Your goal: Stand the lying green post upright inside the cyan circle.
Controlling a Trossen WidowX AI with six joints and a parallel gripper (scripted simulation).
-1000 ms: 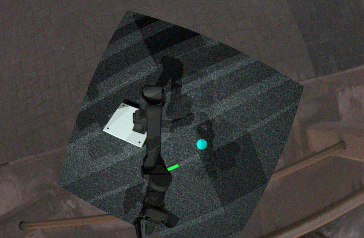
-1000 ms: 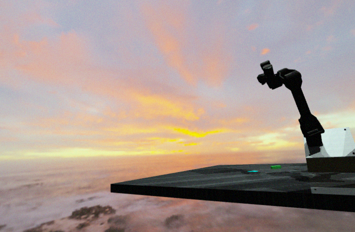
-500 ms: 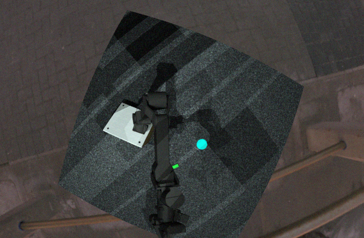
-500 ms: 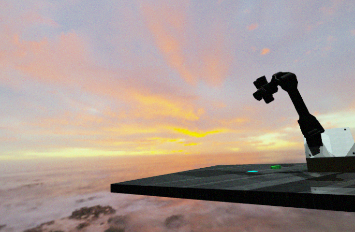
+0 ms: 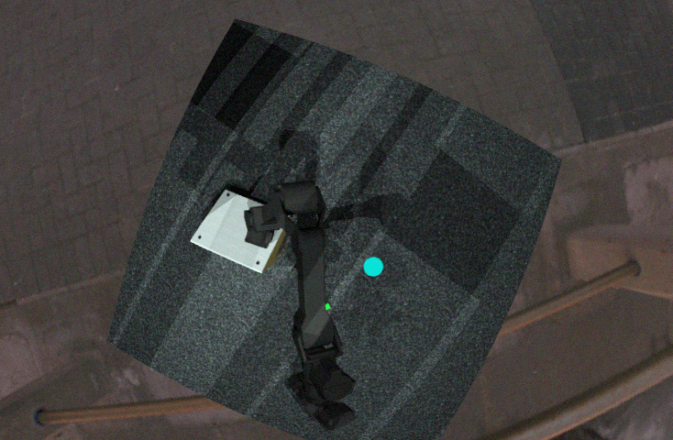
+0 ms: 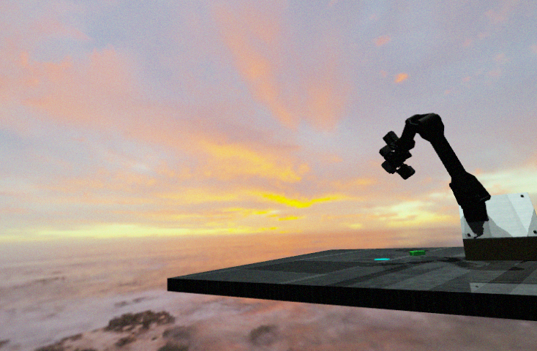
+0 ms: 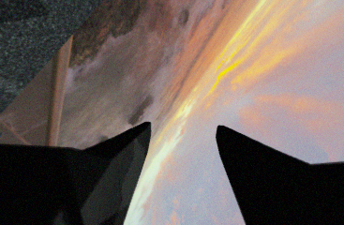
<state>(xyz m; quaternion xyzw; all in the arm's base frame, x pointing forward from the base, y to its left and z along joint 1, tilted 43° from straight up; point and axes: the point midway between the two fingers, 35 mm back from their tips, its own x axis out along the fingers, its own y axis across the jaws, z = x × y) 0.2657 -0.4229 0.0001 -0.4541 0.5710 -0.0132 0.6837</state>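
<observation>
The green post lies 7 cm behind my gripper tip, 17 cm to the left of it and 40 cm below it. Round my gripper tip: cyan circle (4 cm ahead, 34 cm to the left, 41 cm below).
</observation>
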